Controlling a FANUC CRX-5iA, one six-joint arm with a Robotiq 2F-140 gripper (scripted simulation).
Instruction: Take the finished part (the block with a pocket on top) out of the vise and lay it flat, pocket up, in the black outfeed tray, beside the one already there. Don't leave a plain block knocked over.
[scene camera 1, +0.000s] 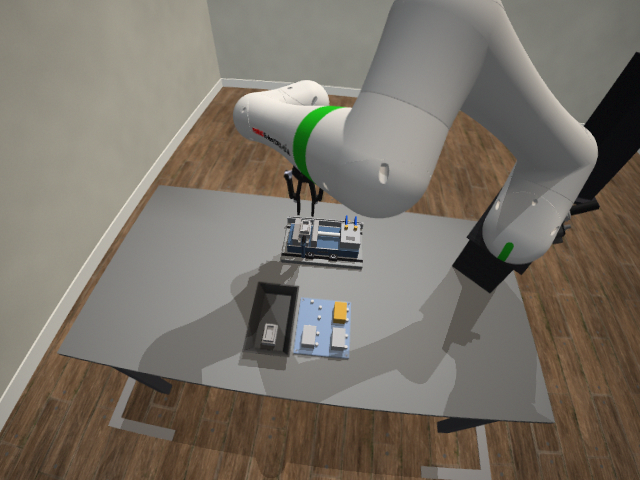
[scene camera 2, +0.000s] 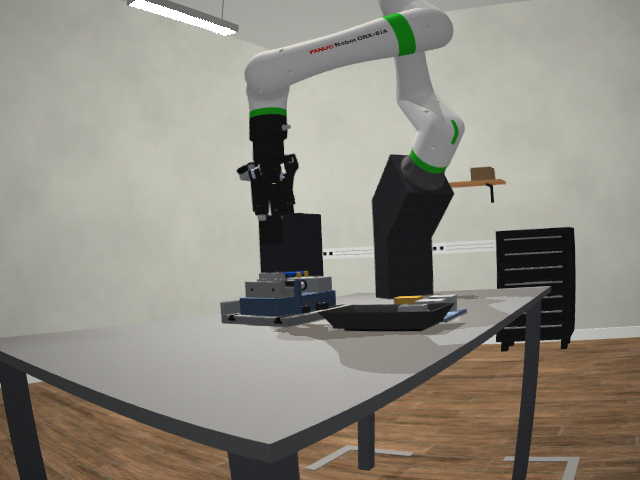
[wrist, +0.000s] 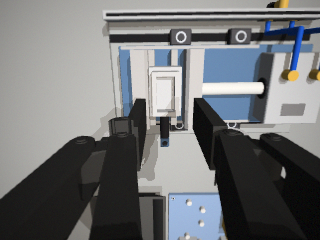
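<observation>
Scene camera 2: my gripper (scene camera 2: 271, 243) is visible. Wrist view: my gripper (wrist: 169, 113) is visible there too.
</observation>
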